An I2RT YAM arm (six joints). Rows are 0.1 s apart.
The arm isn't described. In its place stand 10 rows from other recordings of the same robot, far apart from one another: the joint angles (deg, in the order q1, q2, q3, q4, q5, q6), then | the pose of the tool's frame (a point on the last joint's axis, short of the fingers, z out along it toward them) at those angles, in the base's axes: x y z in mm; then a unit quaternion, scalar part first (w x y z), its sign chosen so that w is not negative.
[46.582, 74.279, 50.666, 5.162, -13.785, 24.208] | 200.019 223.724 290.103 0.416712 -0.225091 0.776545 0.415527
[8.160, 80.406, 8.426, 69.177, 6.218, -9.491] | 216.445 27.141 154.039 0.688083 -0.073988 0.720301 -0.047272
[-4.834, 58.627, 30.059, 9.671, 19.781, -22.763] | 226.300 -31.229 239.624 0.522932 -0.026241 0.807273 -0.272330
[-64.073, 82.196, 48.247, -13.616, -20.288, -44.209] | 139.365 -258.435 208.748 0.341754 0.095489 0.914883 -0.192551
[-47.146, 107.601, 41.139, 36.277, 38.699, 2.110] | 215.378 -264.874 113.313 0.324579 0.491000 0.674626 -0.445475
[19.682, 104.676, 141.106, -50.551, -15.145, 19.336] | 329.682 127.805 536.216 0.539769 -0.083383 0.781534 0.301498
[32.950, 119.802, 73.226, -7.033, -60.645, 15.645] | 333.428 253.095 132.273 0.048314 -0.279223 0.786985 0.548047
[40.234, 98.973, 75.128, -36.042, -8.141, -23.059] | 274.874 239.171 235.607 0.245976 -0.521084 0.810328 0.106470
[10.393, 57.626, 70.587, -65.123, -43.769, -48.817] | 157.955 54.008 371.146 0.400138 -0.538728 0.703508 0.233959
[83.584, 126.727, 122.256, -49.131, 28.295, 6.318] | 71.448 484.365 281.020 0.378372 -0.515479 0.767237 0.049636
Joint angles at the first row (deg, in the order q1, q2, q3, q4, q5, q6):
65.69, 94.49, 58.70, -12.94, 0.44, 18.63
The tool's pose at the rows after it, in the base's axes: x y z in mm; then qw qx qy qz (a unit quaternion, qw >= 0):
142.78 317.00 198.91 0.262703 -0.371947 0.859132 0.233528
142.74 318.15 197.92 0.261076 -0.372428 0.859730 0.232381
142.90 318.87 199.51 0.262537 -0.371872 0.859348 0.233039
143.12 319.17 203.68 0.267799 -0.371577 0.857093 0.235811
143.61 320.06 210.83 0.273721 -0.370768 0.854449 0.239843
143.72 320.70 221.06 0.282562 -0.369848 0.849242 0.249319
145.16 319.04 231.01 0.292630 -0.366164 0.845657 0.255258
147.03 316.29 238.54 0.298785 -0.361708 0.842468 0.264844
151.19 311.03 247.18 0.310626 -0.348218 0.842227 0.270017
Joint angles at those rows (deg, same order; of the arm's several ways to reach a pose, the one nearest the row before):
65.80, 94.77, 58.84, -12.92, 0.50, 18.80
65.89, 95.12, 59.06, -13.03, 0.52, 18.85
65.92, 95.10, 59.37, -13.17, 0.61, 18.89
65.92, 94.69, 59.72, -13.23, 0.75, 18.76
65.92, 94.16, 60.61, -13.77, 0.84, 18.68
65.93, 93.24, 61.57, -14.06, 0.68, 18.59
65.62, 92.10, 62.29, -14.49, 0.79, 18.46
65.09, 91.01, 62.49, -14.41, 0.22, 18.52
64.13, 89.59, 62.57, -14.38, 0.50, 18.98

